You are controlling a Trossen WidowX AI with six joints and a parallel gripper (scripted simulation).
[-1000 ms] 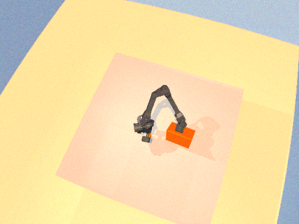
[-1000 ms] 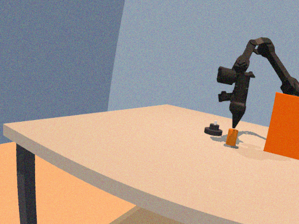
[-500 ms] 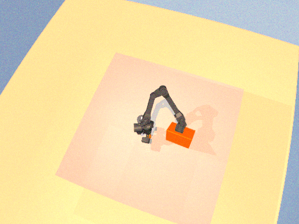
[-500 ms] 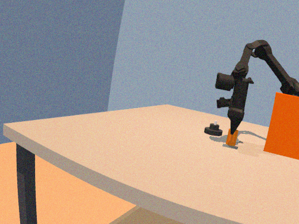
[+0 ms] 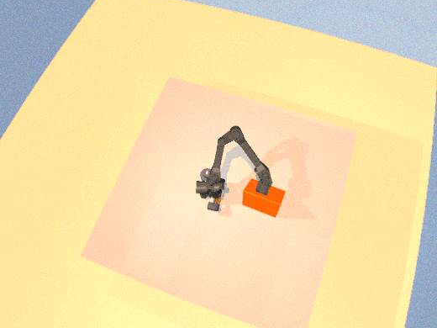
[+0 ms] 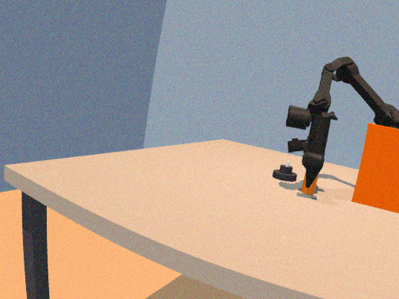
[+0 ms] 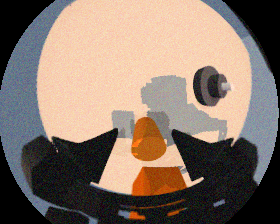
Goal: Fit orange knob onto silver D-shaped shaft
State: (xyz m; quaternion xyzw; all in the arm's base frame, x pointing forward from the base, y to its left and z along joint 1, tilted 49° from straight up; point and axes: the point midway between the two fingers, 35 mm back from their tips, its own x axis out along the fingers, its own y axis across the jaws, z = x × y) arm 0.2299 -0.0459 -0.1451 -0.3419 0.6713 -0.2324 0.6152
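Right now the orange knob is 2 cm above my gripper tip. From my gripper tip the other things lie so: dark round pedestal: 12 cm to the right, 11 cm ahead, 1 cm above.
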